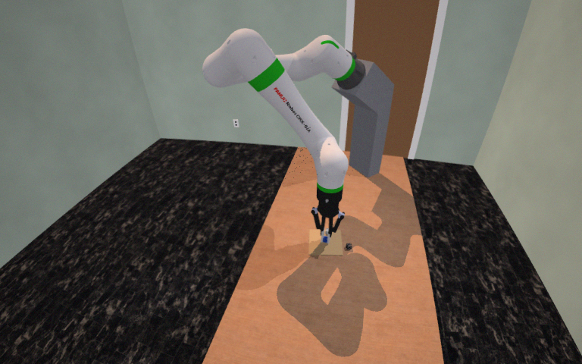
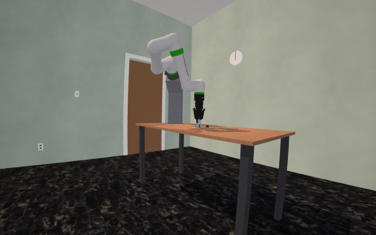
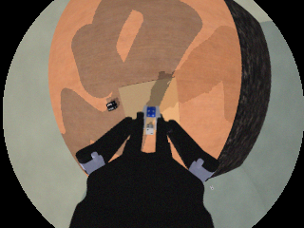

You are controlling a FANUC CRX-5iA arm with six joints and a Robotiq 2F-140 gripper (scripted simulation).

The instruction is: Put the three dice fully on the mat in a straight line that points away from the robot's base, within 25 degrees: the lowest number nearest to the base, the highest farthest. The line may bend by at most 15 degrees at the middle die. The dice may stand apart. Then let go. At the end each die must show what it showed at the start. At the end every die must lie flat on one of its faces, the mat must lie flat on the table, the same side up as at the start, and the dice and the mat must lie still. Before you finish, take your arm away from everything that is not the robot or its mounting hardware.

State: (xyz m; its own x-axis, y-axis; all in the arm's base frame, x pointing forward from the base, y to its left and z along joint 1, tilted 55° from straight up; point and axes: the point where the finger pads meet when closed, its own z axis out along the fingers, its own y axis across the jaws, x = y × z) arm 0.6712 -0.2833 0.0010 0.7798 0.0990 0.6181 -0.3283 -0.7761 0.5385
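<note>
Right now my hand is 20 mm above the blue die. Also, from my hand: tan mat (40 mm below); white die (50 mm behind, 30 mm below, 20 mm to the left); black die (90 mm to the left, 50 mm ahead, 30 mm below).
</note>
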